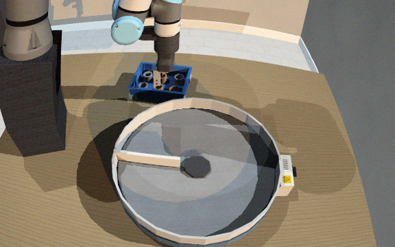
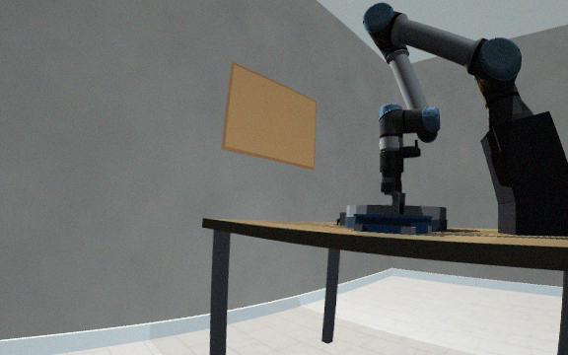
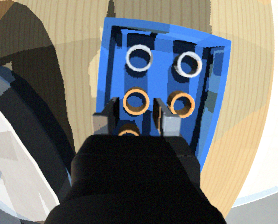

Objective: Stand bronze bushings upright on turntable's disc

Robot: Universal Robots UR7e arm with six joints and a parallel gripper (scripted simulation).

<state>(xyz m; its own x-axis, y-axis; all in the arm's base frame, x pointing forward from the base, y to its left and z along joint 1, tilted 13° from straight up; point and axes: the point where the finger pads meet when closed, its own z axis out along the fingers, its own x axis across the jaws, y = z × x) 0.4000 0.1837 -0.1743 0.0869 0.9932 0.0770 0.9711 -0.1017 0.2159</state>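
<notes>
My gripper is now 50 mm above the blue crate, 30 mm to the right of it and 10 mm short of it. The rest, counted from my hand: grey turntable disc 320 mm to the right, 110 mm ahead, 20 mm below.
</notes>
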